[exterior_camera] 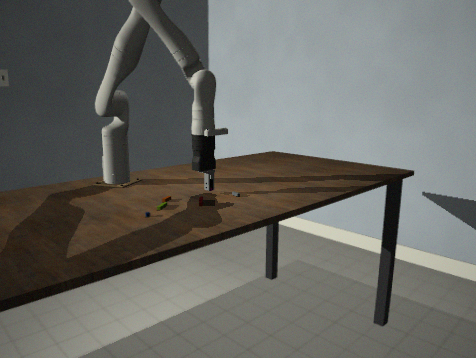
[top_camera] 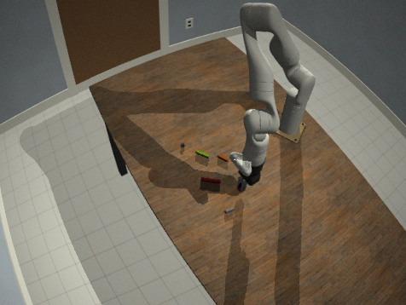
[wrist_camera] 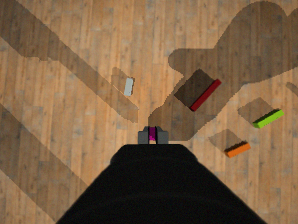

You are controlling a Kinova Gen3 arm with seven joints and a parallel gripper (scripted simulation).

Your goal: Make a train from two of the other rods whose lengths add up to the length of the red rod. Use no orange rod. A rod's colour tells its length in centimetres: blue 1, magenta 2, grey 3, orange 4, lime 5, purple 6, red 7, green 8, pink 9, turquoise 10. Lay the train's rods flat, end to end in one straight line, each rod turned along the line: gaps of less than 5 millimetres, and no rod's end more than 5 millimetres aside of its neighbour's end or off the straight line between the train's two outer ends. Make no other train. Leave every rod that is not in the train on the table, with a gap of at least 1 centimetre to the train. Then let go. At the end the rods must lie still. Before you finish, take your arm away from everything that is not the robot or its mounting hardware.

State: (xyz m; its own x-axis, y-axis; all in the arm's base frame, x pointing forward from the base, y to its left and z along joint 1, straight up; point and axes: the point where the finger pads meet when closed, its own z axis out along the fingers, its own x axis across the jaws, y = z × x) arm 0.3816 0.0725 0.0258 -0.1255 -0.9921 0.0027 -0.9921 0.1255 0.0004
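The lime rod lies 21 cm to the right of my hand and 3 cm below it. The rest, counted from my hand: magenta rod (1 cm below); grey rod (8 cm ahead, 3 cm to the left, 3 cm below); red rod (5 cm ahead, 10 cm to the right, 3 cm below).
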